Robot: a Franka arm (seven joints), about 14 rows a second.
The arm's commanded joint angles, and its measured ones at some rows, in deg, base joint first. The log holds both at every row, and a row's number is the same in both.
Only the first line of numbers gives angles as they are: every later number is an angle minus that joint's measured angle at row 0.
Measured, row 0: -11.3, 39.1, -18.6, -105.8, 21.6, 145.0, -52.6
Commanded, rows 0 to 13: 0.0, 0.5, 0.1, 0.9, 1.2, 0.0, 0.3; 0.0, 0.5, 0.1, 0.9, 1.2, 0.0, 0.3; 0.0, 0.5, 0.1, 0.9, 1.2, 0.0, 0.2; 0.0, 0.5, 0.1, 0.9, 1.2, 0.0, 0.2; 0.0, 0.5, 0.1, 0.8, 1.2, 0.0, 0.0; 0.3, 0.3, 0.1, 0.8, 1.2, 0.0, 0.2; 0.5, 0.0, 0.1, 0.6, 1.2, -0.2, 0.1; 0.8, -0.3, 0.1, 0.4, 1.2, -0.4, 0.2; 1.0, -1.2, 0.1, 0.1, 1.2, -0.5, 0.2; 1.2, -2.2, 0.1, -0.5, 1.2, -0.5, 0.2; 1.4, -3.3, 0.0, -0.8, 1.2, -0.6, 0.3; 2.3, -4.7, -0.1, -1.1, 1.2, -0.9, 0.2; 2.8, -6.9, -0.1, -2.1, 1.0, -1.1, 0.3; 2.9, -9.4, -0.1, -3.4, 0.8, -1.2, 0.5
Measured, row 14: 2.0, -3.0, 0.1, 0.3, 0.0, -0.2, 0.1
